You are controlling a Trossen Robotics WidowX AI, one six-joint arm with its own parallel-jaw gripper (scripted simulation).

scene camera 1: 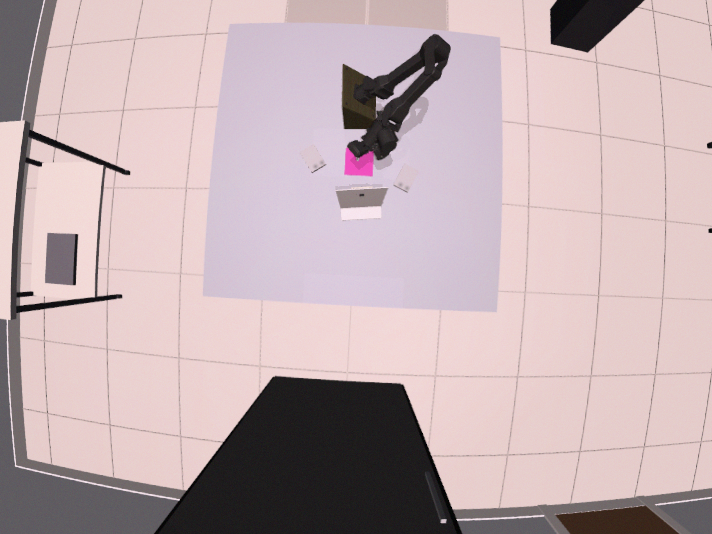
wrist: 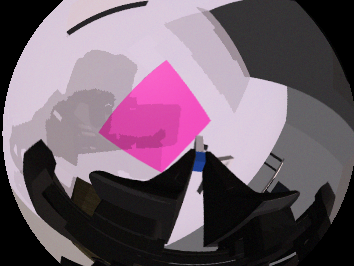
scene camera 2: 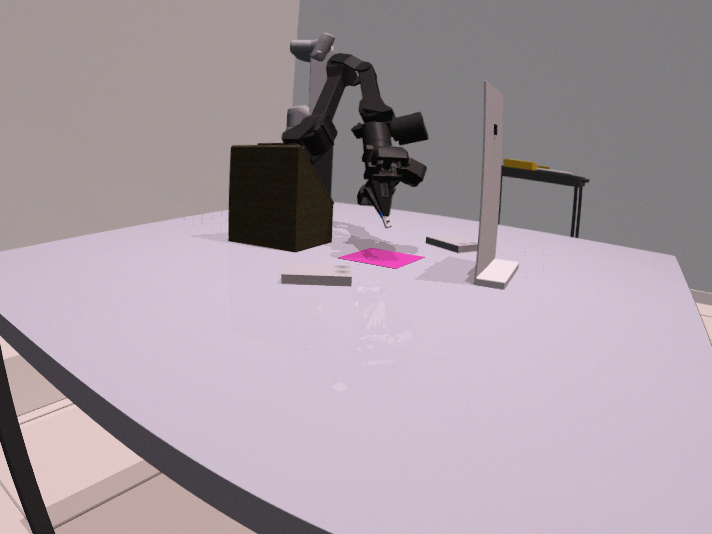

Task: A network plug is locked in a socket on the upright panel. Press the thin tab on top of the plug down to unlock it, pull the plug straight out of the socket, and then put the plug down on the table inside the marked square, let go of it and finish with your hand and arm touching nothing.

Labels:
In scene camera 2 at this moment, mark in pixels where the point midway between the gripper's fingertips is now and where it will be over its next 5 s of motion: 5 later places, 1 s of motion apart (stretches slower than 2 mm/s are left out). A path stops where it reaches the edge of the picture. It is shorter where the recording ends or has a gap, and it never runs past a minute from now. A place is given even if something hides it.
My gripper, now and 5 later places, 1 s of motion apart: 385, 217; 386, 234; 384, 247; 384, 243; 382, 232; 385, 212

